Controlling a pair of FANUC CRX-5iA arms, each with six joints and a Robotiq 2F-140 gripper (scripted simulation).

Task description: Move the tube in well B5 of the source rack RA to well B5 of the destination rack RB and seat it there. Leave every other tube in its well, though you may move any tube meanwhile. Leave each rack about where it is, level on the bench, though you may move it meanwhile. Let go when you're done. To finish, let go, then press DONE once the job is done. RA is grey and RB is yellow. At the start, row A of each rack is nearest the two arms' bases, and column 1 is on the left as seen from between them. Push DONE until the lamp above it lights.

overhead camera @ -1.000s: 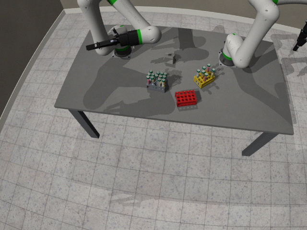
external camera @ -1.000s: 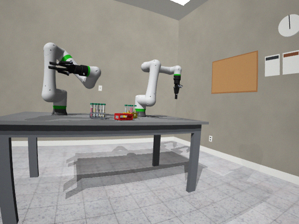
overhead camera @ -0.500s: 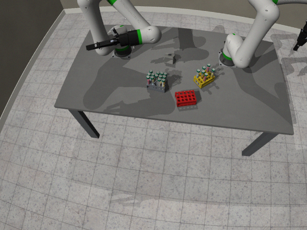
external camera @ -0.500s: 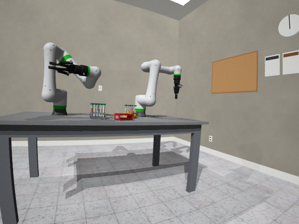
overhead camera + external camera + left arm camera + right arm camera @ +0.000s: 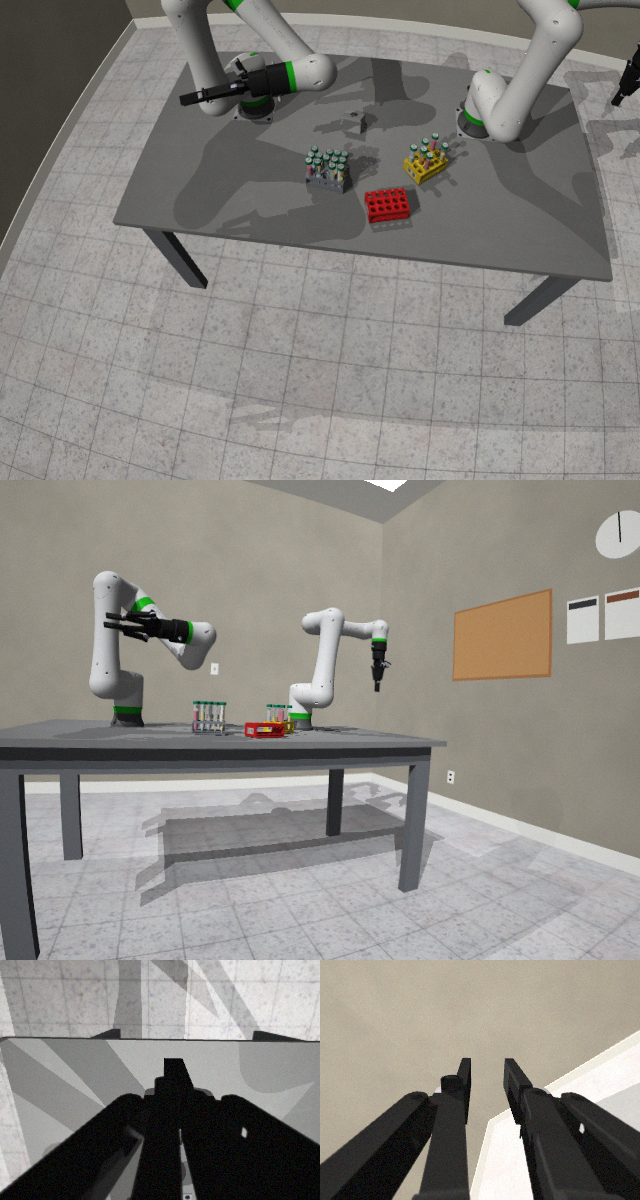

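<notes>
My right gripper is now 60 mm past the green-capped tube marked h1, 320 mm to the right of it and 330 mm above it. From my right hand the other things lie so: grey rack RA: 30 mm behind, 370 mm to the left, 370 mm below; then small pale box: 290 mm behind, 430 mm to the left, 350 mm below; then green-capped tube marked k2: 30 mm behind, 310 mm to the left, 330 mm below.
</notes>
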